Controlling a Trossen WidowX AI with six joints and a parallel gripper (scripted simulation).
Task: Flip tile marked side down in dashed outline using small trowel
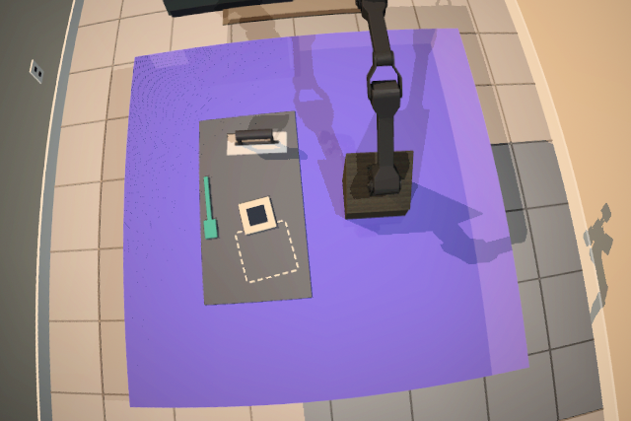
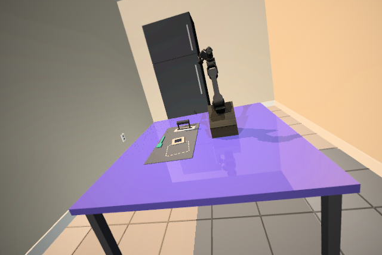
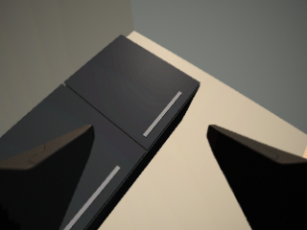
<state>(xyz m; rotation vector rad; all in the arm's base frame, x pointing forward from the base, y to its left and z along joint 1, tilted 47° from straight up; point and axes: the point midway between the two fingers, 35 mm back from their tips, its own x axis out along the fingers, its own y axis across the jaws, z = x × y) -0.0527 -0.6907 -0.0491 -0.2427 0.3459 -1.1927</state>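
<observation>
Now: the trowel 630 mm below my gripper tip, 300 mm to the left of it and 290 mm ahead of it. Round my gripper tip: grey mat: 680 mm below, 500 mm to the left, 360 mm ahead; then green flat tool: 660 mm below, 500 mm to the left, 500 mm ahead; then tile: 660 mm below, 540 mm to the left, 350 mm ahead.
</observation>
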